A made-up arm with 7 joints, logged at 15 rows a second.
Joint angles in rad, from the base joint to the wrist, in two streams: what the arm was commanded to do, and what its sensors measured. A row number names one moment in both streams.
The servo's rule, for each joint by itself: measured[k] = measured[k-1] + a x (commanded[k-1-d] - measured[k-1]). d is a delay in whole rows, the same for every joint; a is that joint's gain. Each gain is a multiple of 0.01, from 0.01 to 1. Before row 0 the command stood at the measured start. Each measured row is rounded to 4 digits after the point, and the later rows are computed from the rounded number. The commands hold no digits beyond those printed.
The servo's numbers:
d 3
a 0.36 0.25 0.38 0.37 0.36 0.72 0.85
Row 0, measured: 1.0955 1.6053 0.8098 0.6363 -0.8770 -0.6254 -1.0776
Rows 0 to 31, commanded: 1.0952 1.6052 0.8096 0.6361 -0.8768 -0.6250 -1.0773; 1.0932 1.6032 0.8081 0.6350 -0.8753 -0.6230 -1.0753; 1.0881 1.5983 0.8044 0.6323 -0.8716 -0.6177 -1.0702; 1.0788 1.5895 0.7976 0.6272 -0.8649 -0.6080 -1.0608; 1.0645 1.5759 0.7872 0.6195 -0.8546 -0.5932 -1.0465; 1.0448 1.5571 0.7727 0.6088 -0.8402 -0.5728 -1.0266; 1.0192 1.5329 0.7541 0.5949 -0.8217 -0.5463 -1.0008; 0.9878 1.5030 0.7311 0.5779 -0.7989 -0.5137 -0.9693; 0.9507 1.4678 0.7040 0.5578 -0.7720 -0.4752 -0.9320; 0.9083 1.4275 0.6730 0.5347 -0.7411 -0.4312 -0.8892; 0.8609 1.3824 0.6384 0.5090 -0.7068 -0.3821 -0.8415; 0.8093 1.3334 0.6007 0.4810 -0.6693 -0.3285 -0.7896; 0.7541 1.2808 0.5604 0.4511 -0.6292 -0.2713 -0.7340; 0.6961 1.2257 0.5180 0.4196 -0.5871 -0.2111 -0.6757; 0.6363 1.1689 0.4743 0.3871 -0.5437 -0.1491 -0.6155; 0.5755 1.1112 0.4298 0.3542 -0.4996 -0.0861 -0.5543; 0.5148 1.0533 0.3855 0.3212 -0.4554 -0.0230 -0.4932; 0.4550 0.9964 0.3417 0.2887 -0.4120 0.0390 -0.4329; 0.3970 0.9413 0.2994 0.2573 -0.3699 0.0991 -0.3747; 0.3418 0.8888 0.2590 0.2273 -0.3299 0.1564 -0.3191; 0.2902 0.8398 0.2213 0.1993 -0.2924 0.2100 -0.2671; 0.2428 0.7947 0.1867 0.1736 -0.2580 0.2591 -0.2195; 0.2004 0.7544 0.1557 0.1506 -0.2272 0.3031 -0.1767; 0.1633 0.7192 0.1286 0.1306 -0.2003 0.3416 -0.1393; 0.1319 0.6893 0.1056 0.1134 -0.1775 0.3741 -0.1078; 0.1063 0.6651 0.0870 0.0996 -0.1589 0.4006 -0.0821; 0.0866 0.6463 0.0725 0.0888 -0.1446 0.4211 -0.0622; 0.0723 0.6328 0.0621 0.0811 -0.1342 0.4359 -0.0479; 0.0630 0.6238 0.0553 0.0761 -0.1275 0.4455 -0.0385; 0.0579 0.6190 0.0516 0.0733 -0.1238 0.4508 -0.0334; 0.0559 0.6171 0.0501 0.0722 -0.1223 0.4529 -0.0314; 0.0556 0.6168 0.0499 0.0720 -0.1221 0.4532 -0.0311
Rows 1 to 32, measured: 1.0955 1.6053 0.8098 0.6363 -0.8770 -0.6254 -1.0776; 1.0955 1.6053 0.8098 0.6363 -0.8770 -0.6254 -1.0776; 1.0955 1.6053 0.8098 0.6363 -0.8770 -0.6254 -1.0776; 1.0954 1.6053 0.8097 0.6362 -0.8769 -0.6251 -1.0773; 1.0946 1.6048 0.8091 0.6358 -0.8763 -0.6236 -1.0756; 1.0923 1.6032 0.8073 0.6345 -0.8746 -0.6194 -1.0710; 1.0874 1.5998 0.8036 0.6318 -0.8711 -0.6112 -1.0623; 1.0792 1.5938 0.7974 0.6272 -0.8652 -0.5982 -1.0489; 1.0668 1.5846 0.7880 0.6204 -0.8562 -0.5799 -1.0299; 1.0497 1.5717 0.7751 0.6110 -0.8438 -0.5557 -1.0052; 1.0274 1.5545 0.7584 0.5988 -0.8276 -0.5255 -0.9747; 0.9998 1.5328 0.7377 0.5836 -0.8076 -0.4893 -0.9384; 0.9669 1.5065 0.7131 0.5655 -0.7837 -0.4475 -0.8966; 0.9287 1.4755 0.6847 0.5446 -0.7560 -0.4004 -0.8498; 0.8857 1.4400 0.6528 0.5211 -0.7248 -0.3486 -0.7986; 0.8383 1.4002 0.6177 0.4952 -0.6904 -0.2929 -0.7437; 0.7871 1.3566 0.5798 0.4672 -0.6532 -0.2340 -0.6859; 0.7328 1.3097 0.5397 0.4376 -0.6138 -0.1729 -0.6261; 0.6762 1.2601 0.4979 0.4067 -0.5727 -0.1104 -0.5651; 0.6181 1.2084 0.4552 0.3751 -0.5305 -0.0475 -0.5040; 0.5594 1.1554 0.4121 0.3431 -0.4878 0.0148 -0.4436; 0.5009 1.1019 0.3693 0.3114 -0.4454 0.0755 -0.3850; 0.4436 1.0486 0.3274 0.2803 -0.4038 0.1337 -0.3290; 0.3884 0.9964 0.2871 0.2503 -0.3637 0.1886 -0.2764; 0.3360 0.9460 0.2489 0.2219 -0.3256 0.2394 -0.2280; 0.2872 0.8981 0.2135 0.1955 -0.2902 0.2853 -0.1844; 0.2426 0.8534 0.1812 0.1715 -0.2578 0.3258 -0.1461; 0.2027 0.8124 0.1525 0.1500 -0.2289 0.3606 -0.1135; 0.1680 0.7756 0.1276 0.1314 -0.2037 0.3894 -0.0868; 0.1387 0.7433 0.1067 0.1156 -0.1824 0.4122 -0.0659; 0.1148 0.7157 0.0898 0.1028 -0.1650 0.4293 -0.0506; 0.0962 0.6927 0.0767 0.0929 -0.1515 0.4410 -0.0403
